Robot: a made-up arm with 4 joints. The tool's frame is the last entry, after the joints.
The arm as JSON. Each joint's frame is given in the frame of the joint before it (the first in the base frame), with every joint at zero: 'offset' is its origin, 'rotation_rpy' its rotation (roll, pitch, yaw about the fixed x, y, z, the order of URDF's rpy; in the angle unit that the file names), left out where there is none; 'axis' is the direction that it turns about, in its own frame. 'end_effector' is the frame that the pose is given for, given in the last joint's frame.
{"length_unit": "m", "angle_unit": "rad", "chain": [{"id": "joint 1", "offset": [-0.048, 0.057, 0.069], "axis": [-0.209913, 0.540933, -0.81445]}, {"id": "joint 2", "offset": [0.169, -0.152, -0.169], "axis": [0.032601, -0.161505, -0.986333]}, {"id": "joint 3", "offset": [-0.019, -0.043, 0.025], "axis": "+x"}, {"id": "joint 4", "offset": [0.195, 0.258, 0.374], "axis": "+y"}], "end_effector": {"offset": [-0.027, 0.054, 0.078], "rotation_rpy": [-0.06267, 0.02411, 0.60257]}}
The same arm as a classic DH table. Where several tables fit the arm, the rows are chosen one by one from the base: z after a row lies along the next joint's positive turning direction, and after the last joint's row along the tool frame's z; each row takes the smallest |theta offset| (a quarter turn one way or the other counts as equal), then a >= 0, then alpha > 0; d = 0 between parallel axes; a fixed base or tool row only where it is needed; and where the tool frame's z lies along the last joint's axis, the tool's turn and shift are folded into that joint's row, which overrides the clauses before.
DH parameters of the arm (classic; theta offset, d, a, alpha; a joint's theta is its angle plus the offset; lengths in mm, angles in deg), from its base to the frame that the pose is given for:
base (fixed): 21.21 168 -24.1 -144.53
joint 1: 2.28 -119 113 -44.84
joint 2: -70.69 349.6 -46.5 -88.13
joint 3: -80.7 176.6 -374 -90
joint 4: 89.1 306.9 25.8 -86.26
tool (fixed): -145.4 78.6 0 0

